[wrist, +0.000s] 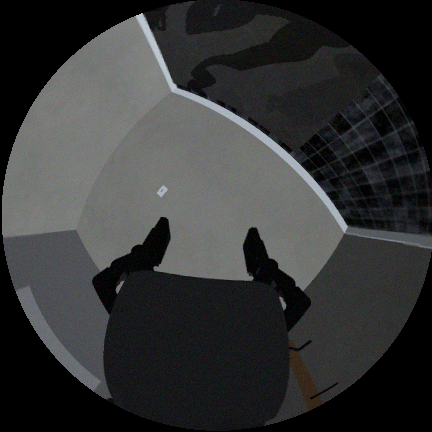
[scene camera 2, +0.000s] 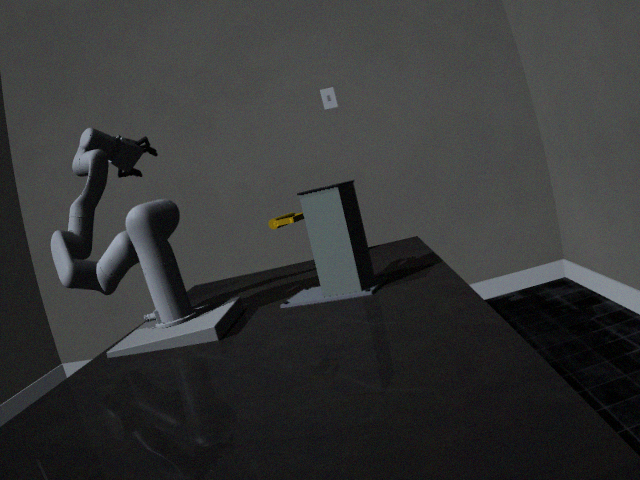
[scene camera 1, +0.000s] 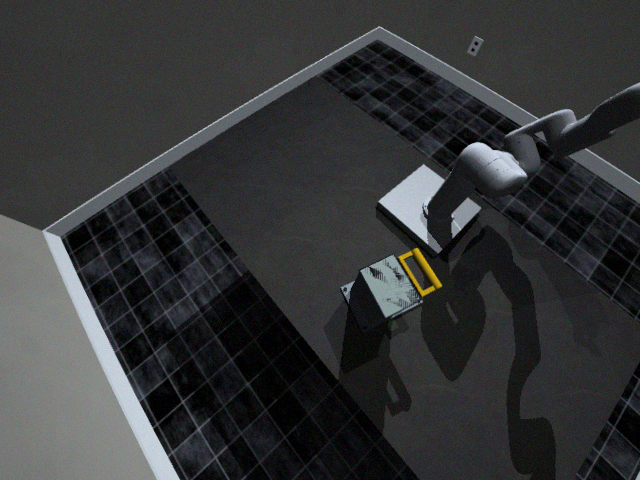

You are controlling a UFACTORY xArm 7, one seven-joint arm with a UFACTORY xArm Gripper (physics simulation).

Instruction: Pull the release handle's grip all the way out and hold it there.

Path:
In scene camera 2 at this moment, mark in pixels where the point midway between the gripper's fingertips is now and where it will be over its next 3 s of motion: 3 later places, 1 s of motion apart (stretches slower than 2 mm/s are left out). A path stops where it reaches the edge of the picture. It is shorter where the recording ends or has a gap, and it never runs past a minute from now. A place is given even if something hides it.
The gripper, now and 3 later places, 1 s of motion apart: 148,163; 180,160; 208,154; 235,153

